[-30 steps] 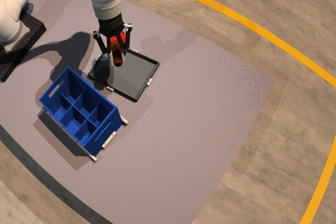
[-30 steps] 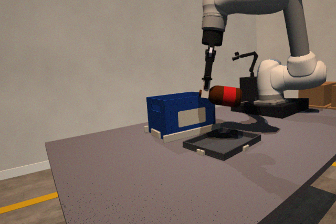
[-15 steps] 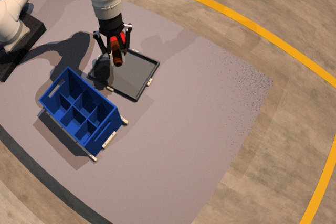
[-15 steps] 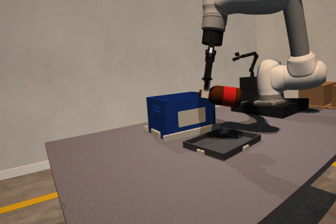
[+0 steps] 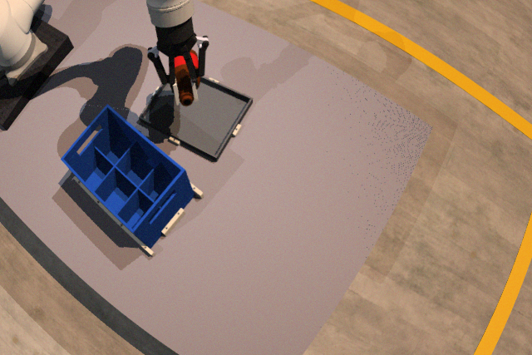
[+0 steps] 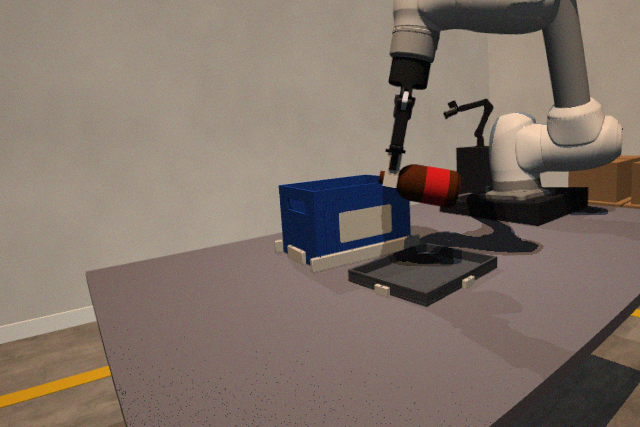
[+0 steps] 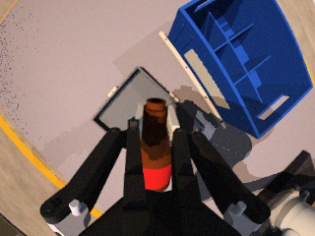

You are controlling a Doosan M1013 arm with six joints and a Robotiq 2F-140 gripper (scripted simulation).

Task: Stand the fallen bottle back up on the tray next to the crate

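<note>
Now: the bottle 4 cm behind my hand, 3 cm to the left of it and 3 cm below it. From my hand the other things lie so: dark tray (21 cm below, 4 cm to the left, 4 cm behind); blue crate (22 cm to the right, 13 cm below).
</note>
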